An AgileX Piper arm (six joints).
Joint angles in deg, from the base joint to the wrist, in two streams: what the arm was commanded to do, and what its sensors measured. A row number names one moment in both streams.
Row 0, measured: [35.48 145.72 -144.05 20.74 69.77 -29.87]
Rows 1 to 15, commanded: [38.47 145.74 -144.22 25.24 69.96 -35.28]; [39.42 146.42 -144.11 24.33 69.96 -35.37]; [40.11 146.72 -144.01 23.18 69.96 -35.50]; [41.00 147.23 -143.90 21.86 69.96 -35.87]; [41.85 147.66 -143.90 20.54 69.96 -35.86]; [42.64 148.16 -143.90 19.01 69.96 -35.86]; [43.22 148.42 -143.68 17.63 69.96 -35.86]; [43.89 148.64 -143.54 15.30 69.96 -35.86]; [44.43 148.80 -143.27 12.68 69.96 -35.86]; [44.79 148.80 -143.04 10.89 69.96 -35.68]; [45.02 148.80 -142.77 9.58 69.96 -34.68]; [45.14 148.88 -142.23 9.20 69.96 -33.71]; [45.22 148.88 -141.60 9.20 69.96 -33.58]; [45.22 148.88 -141.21 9.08 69.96 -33.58]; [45.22 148.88 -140.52 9.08 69.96 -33.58]
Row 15, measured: [45.20 149.08 -142.38 11.18 69.90 -34.39]
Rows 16 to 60, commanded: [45.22 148.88 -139.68 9.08 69.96 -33.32]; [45.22 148.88 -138.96 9.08 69.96 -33.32]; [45.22 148.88 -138.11 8.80 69.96 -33.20]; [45.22 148.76 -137.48 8.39 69.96 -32.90]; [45.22 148.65 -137.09 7.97 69.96 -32.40]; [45.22 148.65 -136.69 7.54 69.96 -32.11]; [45.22 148.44 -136.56 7.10 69.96 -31.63]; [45.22 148.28 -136.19 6.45 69.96 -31.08]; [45.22 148.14 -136.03 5.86 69.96 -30.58]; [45.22 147.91 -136.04 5.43 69.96 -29.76]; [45.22 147.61 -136.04 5.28 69.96 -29.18]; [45.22 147.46 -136.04 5.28 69.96 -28.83]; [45.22 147.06 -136.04 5.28 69.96 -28.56]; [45.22 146.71 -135.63 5.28 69.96 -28.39]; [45.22 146.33 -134.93 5.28 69.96 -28.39]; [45.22 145.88 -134.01 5.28 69.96 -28.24]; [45.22 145.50 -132.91 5.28 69.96 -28.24]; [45.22 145.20 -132.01 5.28 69.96 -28.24]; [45.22 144.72 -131.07 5.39 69.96 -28.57]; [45.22 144.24 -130.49 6.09 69.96 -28.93]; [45.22 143.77 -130.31 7.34 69.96 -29.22]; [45.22 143.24 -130.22 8.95 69.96 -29.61]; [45.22 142.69 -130.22 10.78 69.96 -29.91]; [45.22 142.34 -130.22 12.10 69.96 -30.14]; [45.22 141.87 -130.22 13.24 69.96 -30.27]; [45.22 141.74 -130.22 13.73 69.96 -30.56]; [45.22 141.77 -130.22 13.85 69.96 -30.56]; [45.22 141.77 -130.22 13.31 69.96 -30.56]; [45.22 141.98 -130.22 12.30 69.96 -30.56]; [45.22 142.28 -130.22 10.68 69.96 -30.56]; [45.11 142.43 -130.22 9.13 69.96 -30.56]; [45.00 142.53 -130.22 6.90 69.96 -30.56]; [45.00 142.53 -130.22 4.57 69.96 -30.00]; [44.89 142.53 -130.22 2.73 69.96 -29.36]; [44.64 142.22 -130.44 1.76 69.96 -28.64]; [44.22 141.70 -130.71 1.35 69.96 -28.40]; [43.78 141.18 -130.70 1.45 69.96 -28.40]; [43.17 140.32 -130.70 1.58 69.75 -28.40]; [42.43 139.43 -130.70 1.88 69.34 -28.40]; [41.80 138.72 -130.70 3.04 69.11 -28.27]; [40.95 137.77 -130.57 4.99 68.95 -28.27]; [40.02 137.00 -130.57 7.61 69.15 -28.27]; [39.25 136.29 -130.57 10.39 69.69 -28.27]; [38.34 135.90 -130.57 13.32 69.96 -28.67]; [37.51 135.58 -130.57 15.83 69.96 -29.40]
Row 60, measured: [40.65 138.28 -130.41 7.33 69.36 -28.51]
